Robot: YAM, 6 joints.
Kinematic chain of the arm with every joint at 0, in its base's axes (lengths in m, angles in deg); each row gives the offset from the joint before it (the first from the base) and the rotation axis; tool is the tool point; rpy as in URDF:
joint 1: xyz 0 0 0.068 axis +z
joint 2: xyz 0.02 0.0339 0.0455 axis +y
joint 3: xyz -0.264 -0.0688 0 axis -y
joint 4: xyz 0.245 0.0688 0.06 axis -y
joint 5: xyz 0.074 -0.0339 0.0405 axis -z
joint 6: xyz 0.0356 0 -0.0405 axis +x
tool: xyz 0 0 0 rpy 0 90 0
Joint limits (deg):
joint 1: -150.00..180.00
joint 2: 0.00..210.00
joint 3: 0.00..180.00
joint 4: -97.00..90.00
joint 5: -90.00..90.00
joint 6: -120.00..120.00
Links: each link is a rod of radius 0.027 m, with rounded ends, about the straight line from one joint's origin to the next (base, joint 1, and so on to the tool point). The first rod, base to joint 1, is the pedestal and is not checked.
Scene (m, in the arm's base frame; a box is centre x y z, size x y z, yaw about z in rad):
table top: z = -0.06
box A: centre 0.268 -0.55 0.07 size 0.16 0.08 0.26 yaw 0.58
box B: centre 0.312 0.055 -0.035 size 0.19 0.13 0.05 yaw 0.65
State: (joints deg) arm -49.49 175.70 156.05 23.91 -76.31 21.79
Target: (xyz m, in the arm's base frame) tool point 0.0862 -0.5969 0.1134
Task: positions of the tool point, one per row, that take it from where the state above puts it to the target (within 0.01 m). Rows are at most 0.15 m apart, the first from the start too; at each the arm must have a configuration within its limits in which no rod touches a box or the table.
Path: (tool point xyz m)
1: 0.4018 -0.4503 0.2509
2: 0.3580 -0.4279 0.3814
3: 0.2997 -0.3792 0.4976
4: 0.2316 -0.3062 0.5932
5: 0.1590 -0.2125 0.6629
6: 0.0871 -0.1034 0.7029
7: 0.1363 -0.2266 0.6602
8: 0.1634 -0.3438 0.5887
9: 0.1687 -0.4464 0.4924
10: 0.1545 -0.5265 0.3766
11: 0.1251 -0.5780 0.2479
12: 0.0862 -0.5969 0.1134

